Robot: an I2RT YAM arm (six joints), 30 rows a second.
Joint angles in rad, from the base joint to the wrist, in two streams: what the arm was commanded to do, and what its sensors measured. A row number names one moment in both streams.
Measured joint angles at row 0: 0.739, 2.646, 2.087, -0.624, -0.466, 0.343
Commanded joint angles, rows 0 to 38: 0.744, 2.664, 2.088, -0.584, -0.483, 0.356; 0.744, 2.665, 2.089, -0.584, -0.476, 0.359; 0.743, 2.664, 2.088, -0.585, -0.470, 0.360; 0.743, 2.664, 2.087, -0.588, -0.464, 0.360; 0.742, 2.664, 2.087, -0.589, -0.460, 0.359; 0.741, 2.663, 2.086, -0.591, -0.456, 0.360; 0.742, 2.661, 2.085, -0.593, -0.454, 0.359; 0.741, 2.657, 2.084, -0.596, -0.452, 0.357; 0.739, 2.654, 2.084, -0.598, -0.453, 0.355; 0.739, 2.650, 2.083, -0.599, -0.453, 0.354; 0.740, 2.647, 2.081, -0.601, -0.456, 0.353; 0.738, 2.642, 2.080, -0.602, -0.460, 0.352; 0.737, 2.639, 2.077, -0.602, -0.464, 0.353; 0.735, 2.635, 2.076, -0.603, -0.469, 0.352; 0.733, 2.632, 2.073, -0.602, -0.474, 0.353; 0.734, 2.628, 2.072, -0.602, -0.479, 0.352; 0.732, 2.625, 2.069, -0.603, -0.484, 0.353; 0.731, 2.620, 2.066, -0.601, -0.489, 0.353; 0.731, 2.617, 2.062, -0.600, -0.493, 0.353; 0.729, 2.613, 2.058, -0.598, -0.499, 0.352; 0.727, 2.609, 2.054, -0.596, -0.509, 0.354; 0.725, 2.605, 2.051, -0.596, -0.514, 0.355; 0.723, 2.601, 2.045, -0.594, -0.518, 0.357; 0.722, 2.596, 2.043, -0.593, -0.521, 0.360; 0.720, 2.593, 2.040, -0.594, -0.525, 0.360; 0.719, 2.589, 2.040, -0.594, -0.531, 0.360; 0.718, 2.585, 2.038, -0.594, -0.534, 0.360; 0.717, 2.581, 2.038, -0.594, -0.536, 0.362; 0.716, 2.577, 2.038, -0.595, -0.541, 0.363; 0.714, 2.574, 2.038, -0.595, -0.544, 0.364; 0.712, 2.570, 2.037, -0.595, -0.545, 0.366; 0.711, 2.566, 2.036, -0.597, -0.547, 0.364; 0.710, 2.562, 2.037, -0.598, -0.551, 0.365; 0.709, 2.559, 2.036, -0.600, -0.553, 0.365; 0.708, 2.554, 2.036, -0.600, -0.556, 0.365; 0.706, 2.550, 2.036, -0.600, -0.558, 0.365; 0.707, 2.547, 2.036, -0.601, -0.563, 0.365; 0.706, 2.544, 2.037, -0.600, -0.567, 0.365; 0.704, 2.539, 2.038, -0.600, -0.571, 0.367
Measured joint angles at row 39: 0.706, 2.561, 2.036, -0.610, -0.567, 0.381
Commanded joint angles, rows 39 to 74: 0.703, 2.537, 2.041, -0.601, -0.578, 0.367; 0.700, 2.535, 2.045, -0.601, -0.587, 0.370; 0.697, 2.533, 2.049, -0.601, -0.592, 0.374; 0.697, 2.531, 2.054, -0.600, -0.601, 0.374; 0.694, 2.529, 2.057, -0.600, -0.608, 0.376; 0.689, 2.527, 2.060, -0.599, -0.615, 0.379; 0.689, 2.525, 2.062, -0.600, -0.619, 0.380; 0.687, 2.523, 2.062, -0.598, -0.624, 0.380; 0.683, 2.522, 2.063, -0.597, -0.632, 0.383; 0.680, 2.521, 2.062, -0.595, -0.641, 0.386; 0.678, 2.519, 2.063, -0.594, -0.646, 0.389; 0.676, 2.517, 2.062, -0.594, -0.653, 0.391; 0.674, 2.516, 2.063, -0.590, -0.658, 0.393; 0.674, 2.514, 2.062, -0.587, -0.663, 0.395; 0.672, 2.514, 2.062, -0.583, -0.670, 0.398; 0.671, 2.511, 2.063, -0.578, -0.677, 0.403; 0.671, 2.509, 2.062, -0.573, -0.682, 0.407; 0.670, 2.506, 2.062, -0.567, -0.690, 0.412; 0.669, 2.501, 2.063, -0.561, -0.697, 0.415; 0.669, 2.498, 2.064, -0.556, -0.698, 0.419; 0.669, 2.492, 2.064, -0.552, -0.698, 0.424; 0.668, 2.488, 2.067, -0.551, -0.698, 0.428; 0.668, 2.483, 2.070, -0.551, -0.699, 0.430; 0.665, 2.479, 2.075, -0.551, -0.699, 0.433; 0.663, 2.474, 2.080, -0.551, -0.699, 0.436; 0.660, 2.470, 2.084, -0.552, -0.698, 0.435; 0.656, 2.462, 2.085, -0.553, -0.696, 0.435; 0.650, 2.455, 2.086, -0.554, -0.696, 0.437; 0.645, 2.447, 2.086, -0.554, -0.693, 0.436; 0.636, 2.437, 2.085, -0.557, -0.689, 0.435; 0.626, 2.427, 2.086, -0.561, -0.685, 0.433; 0.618, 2.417, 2.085, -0.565, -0.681, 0.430; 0.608, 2.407, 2.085, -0.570, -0.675, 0.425; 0.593, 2.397, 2.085, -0.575, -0.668, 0.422; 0.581, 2.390, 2.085, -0.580, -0.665, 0.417; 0.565, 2.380, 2.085, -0.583, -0.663, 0.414
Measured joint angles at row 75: 0.588, 2.408, 2.076, -0.619, -0.654, 0.424
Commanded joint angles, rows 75 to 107: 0.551, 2.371, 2.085, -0.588, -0.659, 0.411; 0.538, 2.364, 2.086, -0.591, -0.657, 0.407; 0.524, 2.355, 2.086, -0.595, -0.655, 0.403; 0.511, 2.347, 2.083, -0.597, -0.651, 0.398; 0.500, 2.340, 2.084, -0.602, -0.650, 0.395; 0.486, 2.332, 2.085, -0.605, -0.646, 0.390; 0.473, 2.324, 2.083, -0.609, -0.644, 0.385; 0.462, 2.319, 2.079, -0.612, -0.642, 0.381; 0.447, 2.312, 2.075, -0.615, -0.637, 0.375; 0.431, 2.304, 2.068, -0.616, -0.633, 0.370; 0.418, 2.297, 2.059, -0.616, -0.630, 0.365; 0.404, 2.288, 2.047, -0.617, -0.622, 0.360; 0.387, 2.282, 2.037, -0.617, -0.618, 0.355; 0.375, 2.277, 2.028, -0.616, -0.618, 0.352; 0.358, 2.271, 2.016, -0.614, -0.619, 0.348; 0.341, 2.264, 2.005, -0.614, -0.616, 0.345; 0.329, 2.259, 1.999, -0.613, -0.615, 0.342; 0.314, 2.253, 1.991, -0.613, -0.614, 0.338; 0.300, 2.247, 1.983, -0.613, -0.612, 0.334; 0.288, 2.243, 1.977, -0.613, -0.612, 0.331; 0.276, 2.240, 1.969, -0.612, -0.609, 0.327; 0.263, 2.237, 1.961, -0.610, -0.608, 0.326; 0.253, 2.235, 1.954, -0.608, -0.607, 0.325; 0.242, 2.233, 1.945, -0.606, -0.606, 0.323; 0.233, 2.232, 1.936, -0.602, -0.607, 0.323; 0.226, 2.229, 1.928, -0.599, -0.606, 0.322; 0.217, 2.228, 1.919, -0.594, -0.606, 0.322; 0.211, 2.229, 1.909, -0.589, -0.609, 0.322; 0.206, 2.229, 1.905, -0.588, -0.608, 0.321; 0.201, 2.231, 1.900, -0.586, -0.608, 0.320; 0.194, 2.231, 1.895, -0.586, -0.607, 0.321; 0.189, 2.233, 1.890, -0.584, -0.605, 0.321; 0.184, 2.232, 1.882, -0.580, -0.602, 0.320
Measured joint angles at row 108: 0.191, 2.244, 1.892, -0.627, -0.588, 0.331
